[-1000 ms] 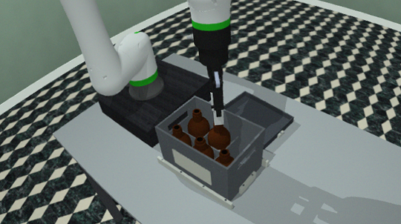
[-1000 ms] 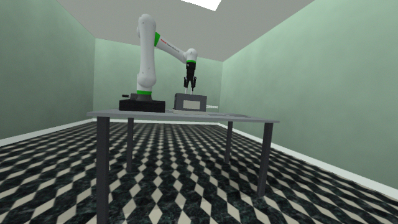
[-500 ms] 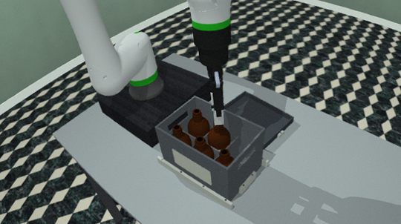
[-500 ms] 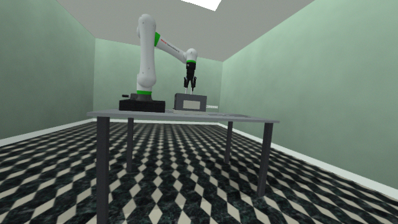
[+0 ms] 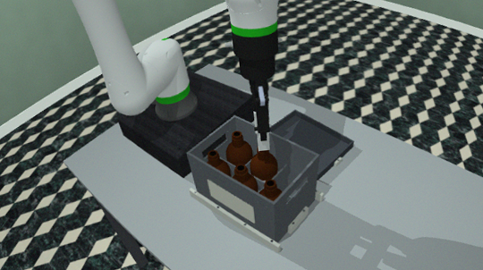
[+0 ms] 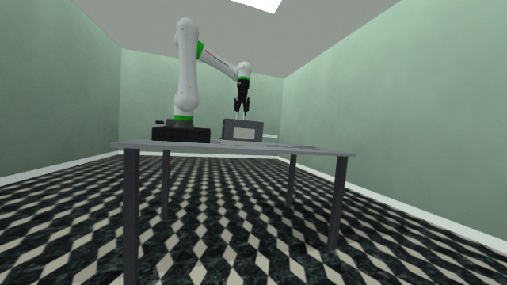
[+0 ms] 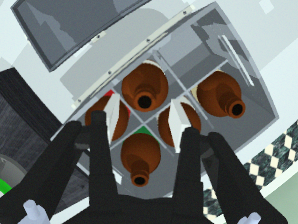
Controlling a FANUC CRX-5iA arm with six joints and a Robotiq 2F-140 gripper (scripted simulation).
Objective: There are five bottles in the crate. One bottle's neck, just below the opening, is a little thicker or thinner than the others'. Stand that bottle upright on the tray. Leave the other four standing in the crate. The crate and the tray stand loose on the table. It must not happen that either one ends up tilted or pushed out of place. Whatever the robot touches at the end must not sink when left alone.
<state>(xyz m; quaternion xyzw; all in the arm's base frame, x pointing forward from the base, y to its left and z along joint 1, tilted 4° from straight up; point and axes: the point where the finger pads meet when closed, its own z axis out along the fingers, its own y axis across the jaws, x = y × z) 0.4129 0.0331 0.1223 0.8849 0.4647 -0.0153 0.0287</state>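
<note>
Now: the crate 1 cm ahead of my hand, 4 cm to the right of it and 13 cm below it. Also, from my hand: glass bottle 8 cm behind, 2 cm to the right, 13 cm below; then brown bottle 2 cm ahead, 9 cm to the right, 13 cm below; then dark grey tray 5 cm behind, 22 cm to the left, 20 cm below.
</note>
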